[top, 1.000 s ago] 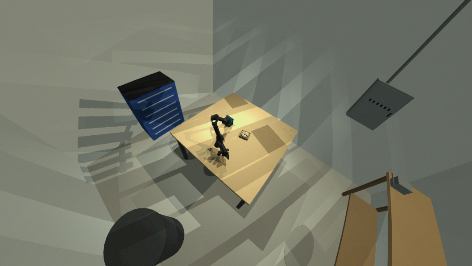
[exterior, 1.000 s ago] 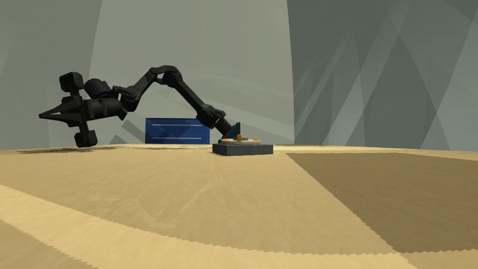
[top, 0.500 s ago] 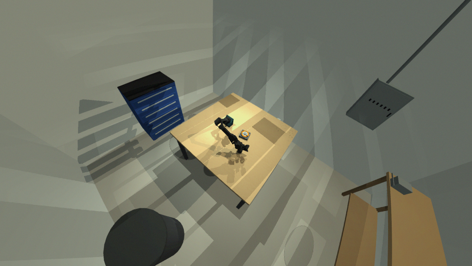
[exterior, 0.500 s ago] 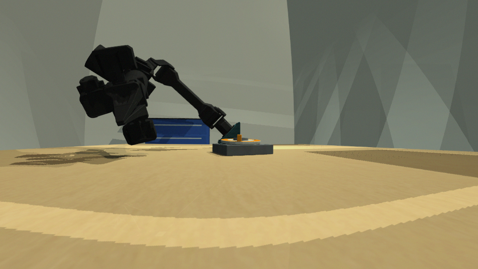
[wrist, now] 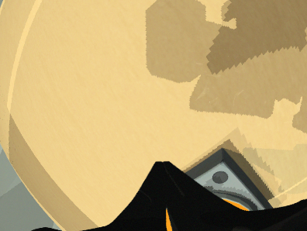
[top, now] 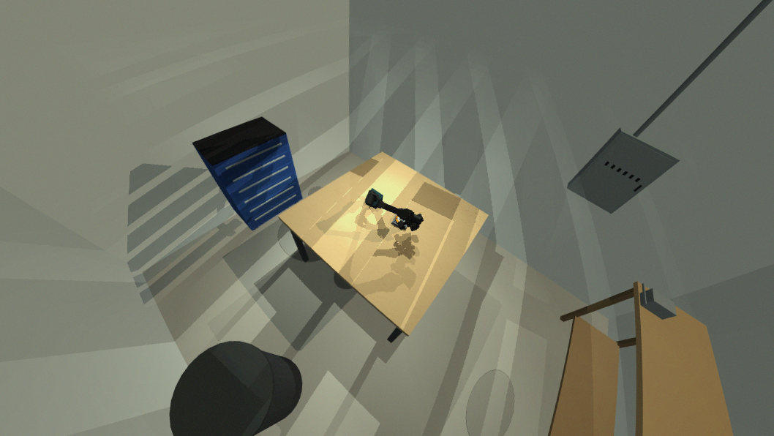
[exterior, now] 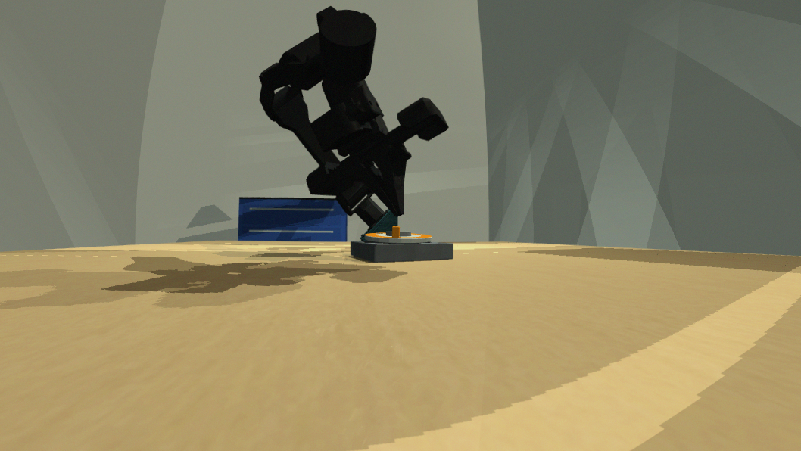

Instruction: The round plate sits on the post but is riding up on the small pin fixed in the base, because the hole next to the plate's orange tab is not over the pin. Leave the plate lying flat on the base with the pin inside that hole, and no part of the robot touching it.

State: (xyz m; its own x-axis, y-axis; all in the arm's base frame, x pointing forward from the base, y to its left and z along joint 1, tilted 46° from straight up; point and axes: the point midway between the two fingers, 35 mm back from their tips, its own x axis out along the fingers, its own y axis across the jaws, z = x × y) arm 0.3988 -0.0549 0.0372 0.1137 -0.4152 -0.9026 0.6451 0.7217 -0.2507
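Right now my gripper tip is 90 mm past the round plate, 20 mm to the right of it and 20 mm above it. From my gripper tip the other things lie so: base 110 mm behind, 30 mm to the left, 40 mm below.
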